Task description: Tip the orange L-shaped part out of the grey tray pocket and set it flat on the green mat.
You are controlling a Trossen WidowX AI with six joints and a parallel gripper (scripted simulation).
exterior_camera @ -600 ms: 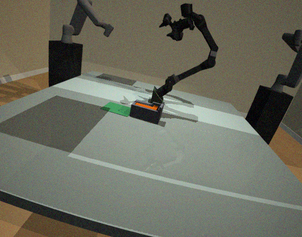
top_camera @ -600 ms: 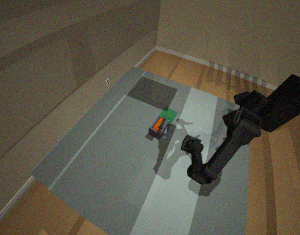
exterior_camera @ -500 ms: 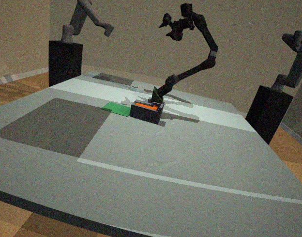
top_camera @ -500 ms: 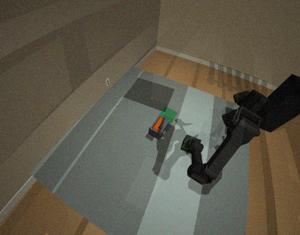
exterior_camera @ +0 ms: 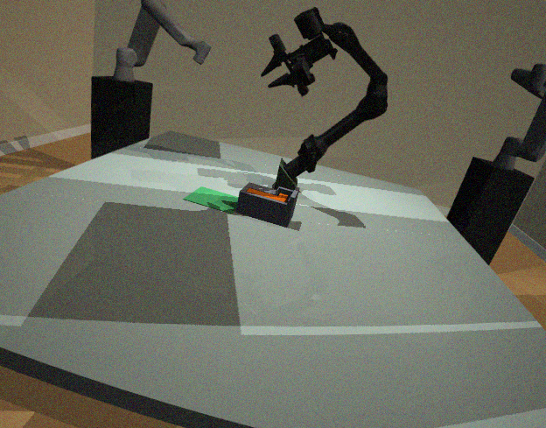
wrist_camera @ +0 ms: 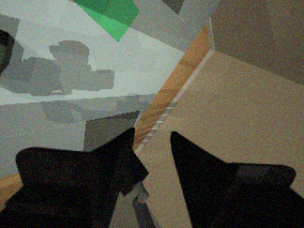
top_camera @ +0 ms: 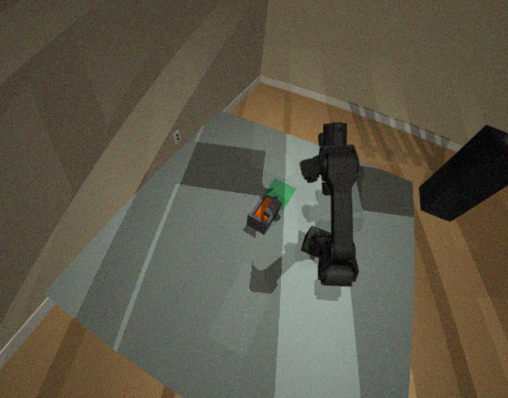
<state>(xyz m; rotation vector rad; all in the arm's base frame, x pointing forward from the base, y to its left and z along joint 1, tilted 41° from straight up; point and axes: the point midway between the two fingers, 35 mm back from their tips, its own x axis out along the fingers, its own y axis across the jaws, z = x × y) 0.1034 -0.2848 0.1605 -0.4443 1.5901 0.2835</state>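
Right now the orange L-shaped part is 30 cm below my gripper tip, 16 cm ahead of it and 10 cm to the left of it. Round my gripper tip: green mat 36 cm below, 14 cm ahead, 6 cm to the right.
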